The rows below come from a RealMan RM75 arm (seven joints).
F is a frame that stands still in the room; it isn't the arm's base.
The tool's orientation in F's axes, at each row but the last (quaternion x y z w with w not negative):
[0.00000, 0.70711, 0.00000, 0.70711]
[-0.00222, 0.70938, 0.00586, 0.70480]
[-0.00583, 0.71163, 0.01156, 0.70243]
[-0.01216, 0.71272, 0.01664, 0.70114]
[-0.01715, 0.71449, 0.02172, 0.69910]
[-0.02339, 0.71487, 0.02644, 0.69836]
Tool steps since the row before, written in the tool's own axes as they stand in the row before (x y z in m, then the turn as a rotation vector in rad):
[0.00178, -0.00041, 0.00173, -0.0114, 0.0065, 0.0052]
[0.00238, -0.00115, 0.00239, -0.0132, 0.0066, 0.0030]
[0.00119, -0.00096, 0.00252, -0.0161, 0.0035, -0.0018]
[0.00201, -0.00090, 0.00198, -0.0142, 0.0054, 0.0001]
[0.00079, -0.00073, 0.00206, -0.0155, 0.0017, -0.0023]
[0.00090, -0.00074, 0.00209, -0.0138, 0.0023, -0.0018]
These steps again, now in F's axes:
[0.00173, -0.00041, -0.00178, 0.0052, 0.0065, 0.0114]
[0.00239, -0.00111, -0.00240, 0.0030, 0.0066, 0.0132]
[0.00253, -0.00089, -0.00123, -0.0017, 0.0033, 0.0162]
[0.00198, -0.00081, -0.00205, 0.0001, 0.0053, 0.0142]
[0.00208, -0.00061, -0.00084, -0.0020, 0.0015, 0.0156]
[0.00212, -0.00059, -0.00095, -0.0016, 0.0021, 0.0138]

